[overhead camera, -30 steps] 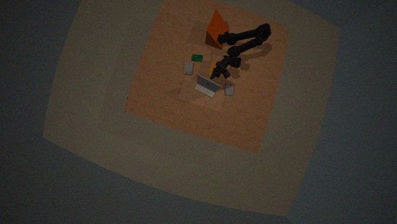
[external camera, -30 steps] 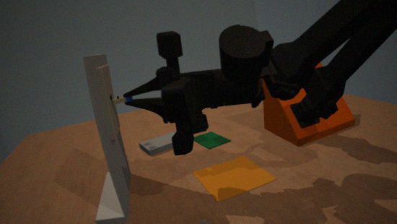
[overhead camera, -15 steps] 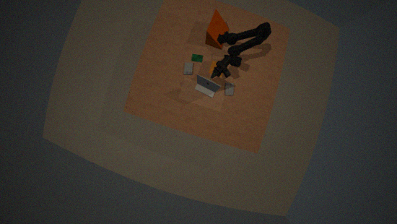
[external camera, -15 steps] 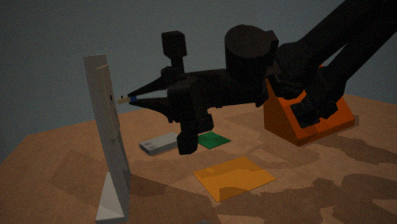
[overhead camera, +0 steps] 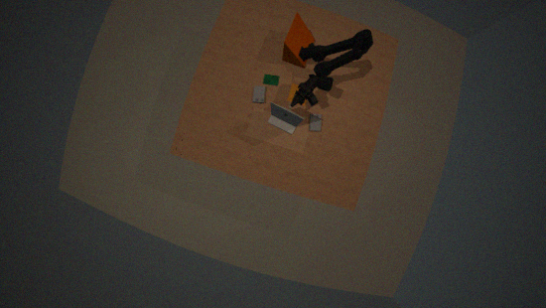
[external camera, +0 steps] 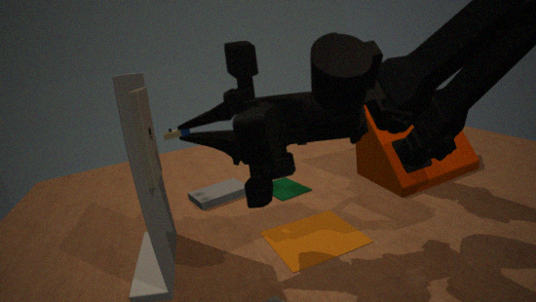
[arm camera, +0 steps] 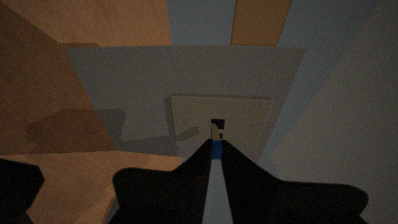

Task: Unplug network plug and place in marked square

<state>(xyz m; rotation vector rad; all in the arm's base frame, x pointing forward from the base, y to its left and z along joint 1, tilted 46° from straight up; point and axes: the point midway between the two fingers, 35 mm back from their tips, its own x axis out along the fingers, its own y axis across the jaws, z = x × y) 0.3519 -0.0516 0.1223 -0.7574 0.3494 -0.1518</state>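
The yellow marked square lies 15 cm behind my gripper tip, 2 cm to the left of it and 18 cm below it. From my gripper tip the other things lie so: green patch 18 cm behind, 17 cm to the right, 18 cm below; then grey upright panel 5 cm ahead, 1 cm to the right, 6 cm below; then network plug right at my gripper tip.
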